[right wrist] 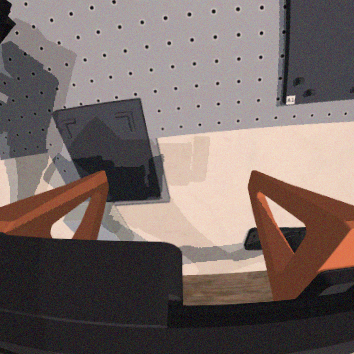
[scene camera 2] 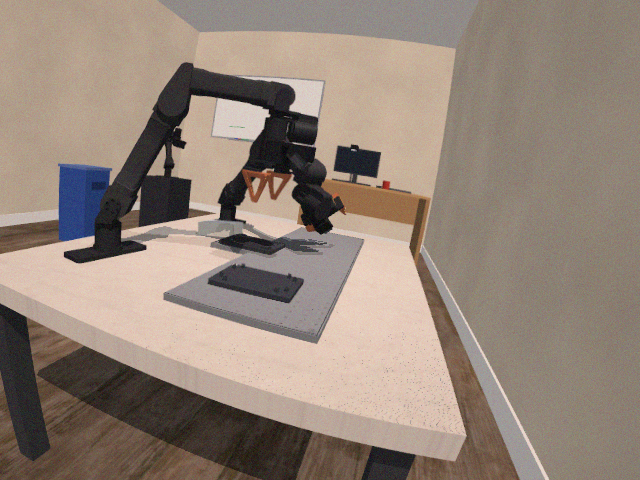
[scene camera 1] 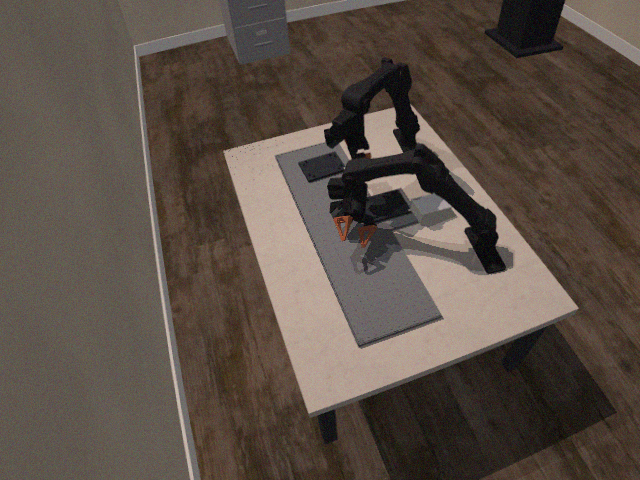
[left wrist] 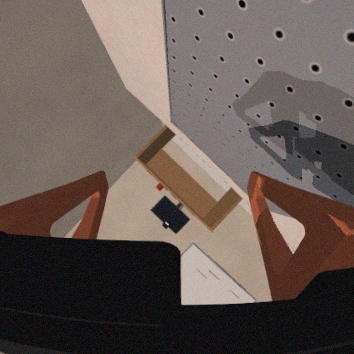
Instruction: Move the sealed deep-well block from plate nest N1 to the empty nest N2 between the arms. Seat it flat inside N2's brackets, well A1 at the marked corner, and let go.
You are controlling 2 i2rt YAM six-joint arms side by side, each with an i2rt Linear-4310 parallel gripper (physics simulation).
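Where they show: left gripper, fingertip midpoint: (scene camera 2: 332, 221) (scene camera 1: 353, 244) (left wrist: 177, 178); right gripper, fingertip midpoint: (right wrist: 177, 178) (scene camera 2: 264, 200); left arm's base, origin of the base link: (scene camera 1: 484, 249); right arm's base, origin of the base link: (right wrist: 289, 236) (scene camera 2: 107, 252) (scene camera 1: 407, 143).
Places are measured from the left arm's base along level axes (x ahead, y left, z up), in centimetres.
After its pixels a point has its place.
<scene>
A pale grey box (scene camera 1: 433, 210) @(x 12.7, y -17.4, z 4.9 cm) (scene camera 2: 221, 227) @(x 15.0, y -24.8, z 4.0 cm) stands at the arms' side of the centre nest; it looks like the deep-well block, but its seal and well A1 cannot be made out. The dark centre nest (scene camera 1: 390, 206) @(x 26.1, y -25.3, z 2.4 cm) (scene camera 2: 248, 242) @(x 27.8, y -28.8, z 2.5 cm) (right wrist: 100, 140) @(x 31.3, y -25.8, z 2.5 cm) has L-shaped brackets and bears no block. Another dark nest (scene camera 1: 321, 166) @(x 45.9, y -53.4, z 2.5 cm) (scene camera 2: 253, 283) @(x 46.1, y -57.0, z 2.5 cm) (right wrist: 325, 50) @(x 42.9, y -52.6, z 2.5 cm), with small pegs and an A1 label, is also empty. My left gripper (scene camera 1: 353, 242) @(x 45.1, y -5.6, z 10.0 cm) (scene camera 2: 326, 217) @(x 45.1, y -5.6, z 10.0 cm) (left wrist: 177, 178) @(x 45.1, y -5.6, z 10.0 cm) is open above the pegboard. My right gripper (scene camera 2: 264, 199) @(x 35.5, y -36.9, z 16.1 cm) (right wrist: 177, 178) @(x 35.5, y -36.9, z 16.1 cm) is open and empty, above the table and apart from the box.
A grey pegboard (scene camera 1: 382, 294) @(x 39.6, y 9.6, z 1.3 cm) (scene camera 2: 330, 268) @(x 53.3, y -29.7, z 1.2 cm) (left wrist: 225, 50) @(x 48.9, y -5.5, z 1.3 cm) (right wrist: 200, 30) @(x 43.9, y -38.9, z 1.3 cm) lies along the pale table (scene camera 1: 289, 310) @(x 69.2, y 7.5, z 0.0 cm) (scene camera 2: 361, 361) @(x 70.2, y -68.1, z 0.0 cm). The left forearm passes close in front of the right gripper in scene camera 1. Arm shadows fall across the centre nest and the pegboard.
</scene>
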